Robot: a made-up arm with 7 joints. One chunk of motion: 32 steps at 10 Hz.
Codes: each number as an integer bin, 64 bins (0 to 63) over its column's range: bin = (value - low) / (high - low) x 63, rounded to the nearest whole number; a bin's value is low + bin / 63 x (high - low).
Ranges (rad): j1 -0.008..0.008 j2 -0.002..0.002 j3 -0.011..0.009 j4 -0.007..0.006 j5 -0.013..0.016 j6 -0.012..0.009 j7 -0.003..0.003
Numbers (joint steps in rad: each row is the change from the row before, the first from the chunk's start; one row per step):
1: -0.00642 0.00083 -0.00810 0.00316 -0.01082 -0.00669 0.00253
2: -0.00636 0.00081 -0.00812 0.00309 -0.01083 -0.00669 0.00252
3: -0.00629 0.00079 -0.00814 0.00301 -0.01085 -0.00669 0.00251
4: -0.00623 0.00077 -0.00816 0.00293 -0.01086 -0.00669 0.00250
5: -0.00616 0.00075 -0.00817 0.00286 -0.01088 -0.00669 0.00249
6: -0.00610 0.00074 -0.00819 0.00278 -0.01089 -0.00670 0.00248
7: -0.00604 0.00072 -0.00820 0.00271 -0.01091 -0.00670 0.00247
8: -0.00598 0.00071 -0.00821 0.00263 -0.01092 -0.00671 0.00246
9: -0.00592 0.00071 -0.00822 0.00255 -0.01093 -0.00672 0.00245
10: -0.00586 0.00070 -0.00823 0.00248 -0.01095 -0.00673 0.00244
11: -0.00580 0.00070 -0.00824 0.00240 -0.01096 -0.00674 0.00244
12: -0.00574 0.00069 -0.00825 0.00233 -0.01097 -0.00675 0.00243
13: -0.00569 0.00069 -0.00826 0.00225 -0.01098 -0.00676 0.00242
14: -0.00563 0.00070 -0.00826 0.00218 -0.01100 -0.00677 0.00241
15: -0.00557 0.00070 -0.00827 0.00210 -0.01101 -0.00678 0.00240
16: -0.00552 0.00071 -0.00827 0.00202 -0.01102 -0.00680 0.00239
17: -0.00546 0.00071 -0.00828 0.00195 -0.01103 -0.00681 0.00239
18: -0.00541 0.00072 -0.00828 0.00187 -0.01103 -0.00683 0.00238
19: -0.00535 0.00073 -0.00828 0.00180 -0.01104 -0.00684 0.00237
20: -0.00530 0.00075 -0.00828 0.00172 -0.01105 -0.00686 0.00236
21: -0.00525 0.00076 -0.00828 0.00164 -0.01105 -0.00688 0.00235
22: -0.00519 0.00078 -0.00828 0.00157 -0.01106 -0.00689 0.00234
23: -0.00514 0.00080 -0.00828 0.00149 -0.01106 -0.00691 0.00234
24: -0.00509 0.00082 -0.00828 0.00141 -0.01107 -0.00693 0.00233
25: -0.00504 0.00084 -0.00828 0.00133 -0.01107 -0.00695 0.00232
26: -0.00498 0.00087 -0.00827 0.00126 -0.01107 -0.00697 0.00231
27: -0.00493 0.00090 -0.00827 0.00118 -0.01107 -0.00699 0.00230
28: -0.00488 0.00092 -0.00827 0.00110 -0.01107 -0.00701 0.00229
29: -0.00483 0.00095 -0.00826 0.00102 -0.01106 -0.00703 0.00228
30: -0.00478 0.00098 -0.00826 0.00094 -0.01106 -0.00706 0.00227
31: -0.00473 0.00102 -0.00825 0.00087 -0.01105 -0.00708 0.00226
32: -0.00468 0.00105 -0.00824 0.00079 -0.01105 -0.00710 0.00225
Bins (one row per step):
1: 6 45 9 49 5 16 58
2: 6 44 9 49 5 16 58
3: 7 44 9 49 5 16 58
4: 7 44 9 48 5 16 58
5: 7 43 9 48 5 16 58
6: 7 43 9 47 5 16 58
7: 8 43 9 47 5 16 57
8: 8 43 9 47 5 16 57
9: 8 43 9 46 4 16 57
10: 8 43 9 46 4 16 57
11: 9 43 9 46 4 16 57
12: 9 42 9 45 4 16 57
13: 9 42 9 45 4 16 57
14: 9 43 9 44 4 16 57
15: 10 43 9 44 4 16 57
16: 10 43 9 44 4 16 57
17: 10 43 9 43 4 16 57
18: 10 43 9 43 4 16 56
19: 10 43 9 43 4 15 56
20: 11 43 9 42 4 15 56
21: 11 43 9 42 4 15 56
22: 11 44 9 42 4 15 56
23: 11 44 9 41 4 15 56
24: 11 44 9 41 4 15 56
25: 12 45 9 40 4 15 56
26: 12 45 9 40 4 15 56
27: 12 46 9 40 4 15 56
28: 12 46 9 39 4 15 56
29: 12 46 9 39 4 15 55
30: 13 47 9 38 4 15 55
31: 13 48 9 38 4 15 55
32: 13 48 9 38 4 15 55

